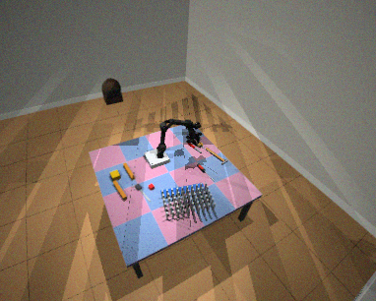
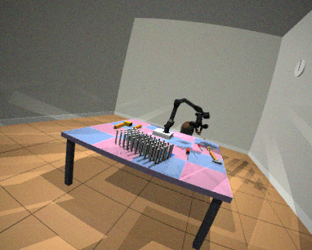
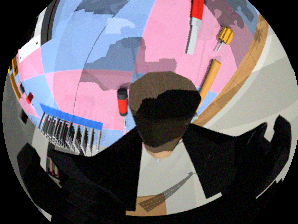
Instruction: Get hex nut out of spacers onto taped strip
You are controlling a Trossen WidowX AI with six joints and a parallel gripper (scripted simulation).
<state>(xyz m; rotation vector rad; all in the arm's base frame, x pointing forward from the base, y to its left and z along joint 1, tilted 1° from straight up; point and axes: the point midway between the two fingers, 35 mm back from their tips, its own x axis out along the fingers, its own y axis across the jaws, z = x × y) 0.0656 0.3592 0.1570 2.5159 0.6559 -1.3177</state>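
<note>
My gripper tip is now 360 mm short of the blue taped strip, 270 mm to the left of it and 180 mm above it. From my gripper tip the other things lie so: yellow block (840 mm to the right, 160 mm below, 20 mm ahead); red cube (540 mm to the right, 260 mm ahead, 160 mm below); brown-handled tool (90 mm ahead, 50 mm to the left).
</note>
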